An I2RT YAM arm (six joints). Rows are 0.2 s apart.
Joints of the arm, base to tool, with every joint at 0 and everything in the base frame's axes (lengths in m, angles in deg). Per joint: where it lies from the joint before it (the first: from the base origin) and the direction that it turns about. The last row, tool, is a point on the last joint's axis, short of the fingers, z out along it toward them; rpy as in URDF.
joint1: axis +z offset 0 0 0.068
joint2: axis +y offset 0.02 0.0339 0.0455
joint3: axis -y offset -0.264 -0.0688 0
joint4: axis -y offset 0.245 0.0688 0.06
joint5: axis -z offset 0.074 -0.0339 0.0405
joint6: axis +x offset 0.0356 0 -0.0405
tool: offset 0 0 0 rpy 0 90 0
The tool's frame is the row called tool.
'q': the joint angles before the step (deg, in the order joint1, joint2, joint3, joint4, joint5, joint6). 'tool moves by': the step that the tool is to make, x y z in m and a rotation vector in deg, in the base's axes. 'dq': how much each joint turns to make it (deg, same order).
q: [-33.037 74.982 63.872 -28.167 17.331 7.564]
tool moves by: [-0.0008 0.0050 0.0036 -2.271 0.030 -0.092]
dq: [1.004 -1.090 -0.514 0.895 2.060 -0.872]
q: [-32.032 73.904 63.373 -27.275 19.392 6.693]
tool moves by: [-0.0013 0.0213 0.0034 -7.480 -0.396 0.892]
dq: [4.461 -3.942 -3.951 5.371 6.536 -3.356]
